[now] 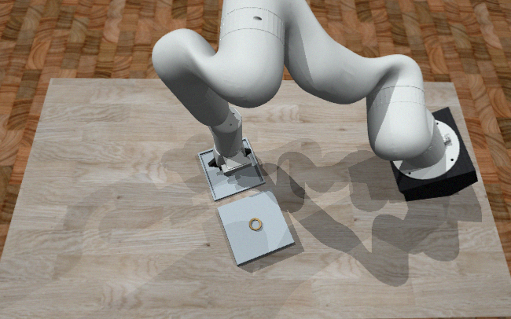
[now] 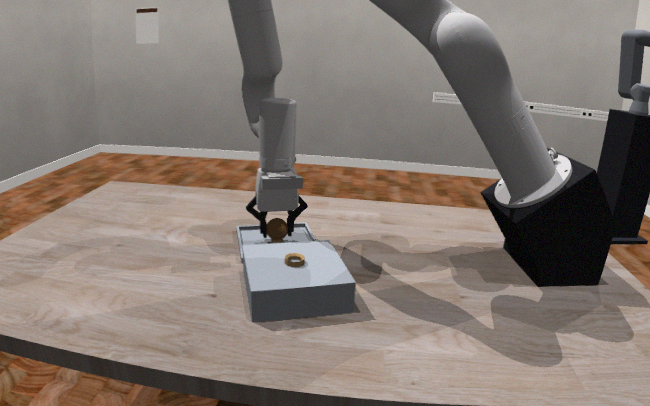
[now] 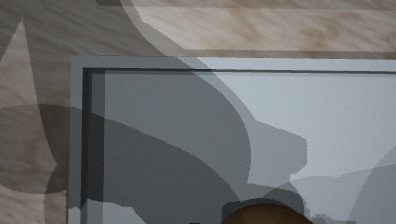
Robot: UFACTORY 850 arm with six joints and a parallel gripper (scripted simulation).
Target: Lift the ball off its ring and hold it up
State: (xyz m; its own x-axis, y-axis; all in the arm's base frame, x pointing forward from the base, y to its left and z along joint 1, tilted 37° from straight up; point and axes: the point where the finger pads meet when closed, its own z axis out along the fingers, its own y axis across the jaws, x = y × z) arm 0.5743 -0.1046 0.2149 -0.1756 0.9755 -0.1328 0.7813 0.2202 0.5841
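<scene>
The shallow grey tray is 3 cm below my hand. The rest, counted from my hand: grey block: 23 cm to the left, 5 cm behind, 1 cm above; then brown ball: right at my hand.
</scene>
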